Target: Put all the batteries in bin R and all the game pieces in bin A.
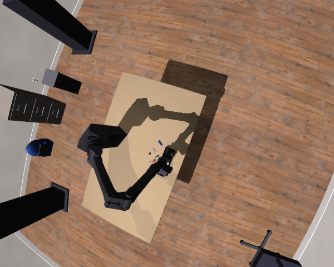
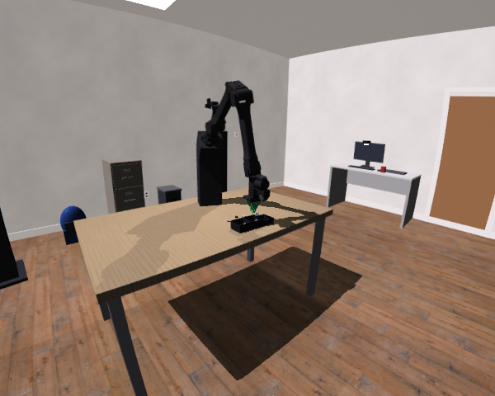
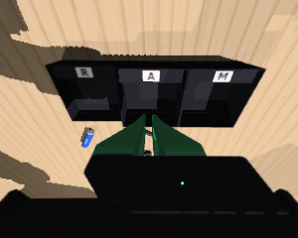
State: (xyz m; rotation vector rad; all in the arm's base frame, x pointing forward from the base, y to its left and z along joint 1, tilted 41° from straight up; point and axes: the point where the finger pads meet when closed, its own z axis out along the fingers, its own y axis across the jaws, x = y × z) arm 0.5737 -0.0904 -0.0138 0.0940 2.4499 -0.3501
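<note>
Right now my hand is 6 cm above the black divided bin. Round my hand: black bolt 8 cm behind, 3 cm to the left, 8 cm below; then pale piece 12 cm behind, 6 cm to the left, 8 cm below; then red die 10 cm behind, 2 cm to the right, 8 cm below.
</note>
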